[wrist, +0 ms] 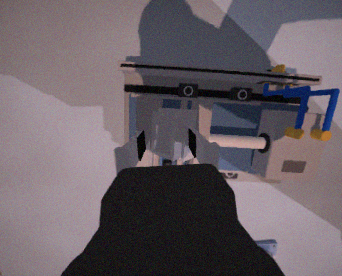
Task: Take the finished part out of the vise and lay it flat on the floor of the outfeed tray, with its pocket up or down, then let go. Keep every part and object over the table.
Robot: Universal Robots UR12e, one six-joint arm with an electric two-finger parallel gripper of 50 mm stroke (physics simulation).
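Places are measured from the arm's base along level axes (x right, y ahead, z up), in metres.
Where they show: gripper, fingertip midpoint: (pixel 166 138).
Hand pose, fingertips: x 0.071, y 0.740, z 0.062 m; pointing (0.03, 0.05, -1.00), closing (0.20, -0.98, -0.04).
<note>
Things, the pixels of their top centre, and the offset from my fingertips. "spot": a spot on its surface instead.
- vise at its top centre: (pixel 226 140) dz -0.008, dx +0.008, dy -0.071 m
- finished part at its top centre: (pixel 172 137) dz +0.013, dx +0.005, dy -0.005 m
- blue handle at a spot on its surface: (pixel 327 110) spot: dz +0.000, dx +0.061, dy -0.176 m
- long thin plate with a dark edge, surface spot: (pixel 220 72) spot: dz -0.057, dx +0.095, dy -0.061 m
- small blue-grey metal piece at a spot on its surface: (pixel 268 246) spot: dz -0.098, dx -0.235, dy -0.265 m
The vise (pixel 285 145) lies across the middle of the wrist view, with its pale screw at the right of the jaws. The finished part (pixel 171 122) appears as a grey block between the vise jaws. Its lower end is hidden by the gripper body, and its pocket cannot be made out. My gripper (pixel 166 138) is open, its two dark finger pads apart over the part's area, one towards each side. Nothing is gripped. How far the fingertips are above or beside the part is hard to tell. The outfeed tray cannot be made out.
A blue handle (pixel 327 110) with yellow ends stands at the vise's right. A long thin plate with a dark edge (pixel 220 72) runs behind the vise. A small blue-grey metal piece (pixel 268 246) shows at the lower right, partly hidden by the gripper body. Broad shadows cross the scene.
</note>
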